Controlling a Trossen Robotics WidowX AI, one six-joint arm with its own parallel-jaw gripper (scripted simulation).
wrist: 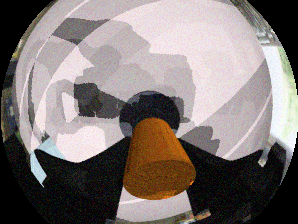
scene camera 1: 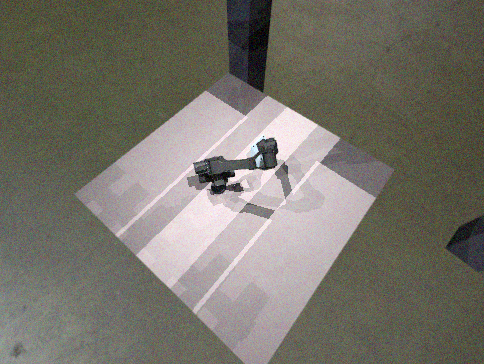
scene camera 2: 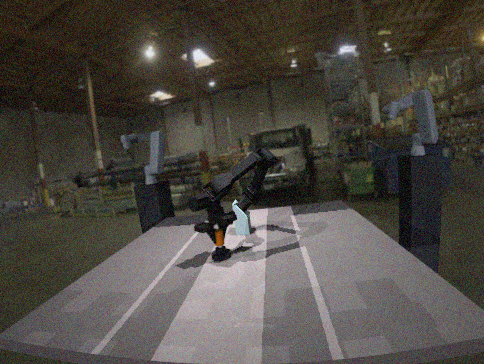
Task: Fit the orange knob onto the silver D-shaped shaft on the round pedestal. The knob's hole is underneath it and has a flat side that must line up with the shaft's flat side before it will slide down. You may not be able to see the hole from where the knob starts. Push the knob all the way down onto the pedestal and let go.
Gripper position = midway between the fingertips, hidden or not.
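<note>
A black pedestal (wrist: 147, 104) is in view, and so is an orange knob (wrist: 157, 167). The knob is what my gripper (scene camera 2: 219, 241) holds, and scene camera 1 does not show the knob, which is hidden by the gripper. My gripper itself is visible in the wrist view (wrist: 153, 142) as well.
</note>
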